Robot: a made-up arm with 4 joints.
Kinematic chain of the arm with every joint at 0, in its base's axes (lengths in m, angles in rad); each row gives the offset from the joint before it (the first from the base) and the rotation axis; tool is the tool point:
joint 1: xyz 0 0 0.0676 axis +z
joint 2: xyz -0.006 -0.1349 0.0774 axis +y
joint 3: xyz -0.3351 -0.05 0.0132 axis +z
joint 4: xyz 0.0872 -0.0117 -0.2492 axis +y
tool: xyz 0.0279 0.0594 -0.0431
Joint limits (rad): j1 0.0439..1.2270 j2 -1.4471..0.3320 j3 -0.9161..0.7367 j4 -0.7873..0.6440
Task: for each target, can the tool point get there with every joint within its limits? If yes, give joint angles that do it. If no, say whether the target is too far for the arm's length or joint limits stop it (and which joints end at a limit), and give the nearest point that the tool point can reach.
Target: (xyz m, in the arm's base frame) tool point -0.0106 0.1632 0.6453
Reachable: no: joint limits stop it (at a limit: joint 1, joint 2, joint 4) | nearest point 0.2078 0.1536 -0.0795 | short by 0.757 m
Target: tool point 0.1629 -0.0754 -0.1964
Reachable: yes | joints 1.0020 -0.7300 -0.3211 -0.1456
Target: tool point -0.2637 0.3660 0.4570
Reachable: no: joint limits stop it (at a limit: joint 1, joint 2, joint 3, joint 4) | nearest point -0.3344 -0.0720 -0.0017 | short by 0.638 m
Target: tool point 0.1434 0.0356 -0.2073
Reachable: yes | joints 1.0862 -0.9909 0.2535 0.0448
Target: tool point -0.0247 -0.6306 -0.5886
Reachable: no: too far | nearest point -0.0114 -0.2909 -0.1872 | short by 0.526 m
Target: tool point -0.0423 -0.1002 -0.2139
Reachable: yes | joints 0.3950 -0.5597 0.5586 -0.3693
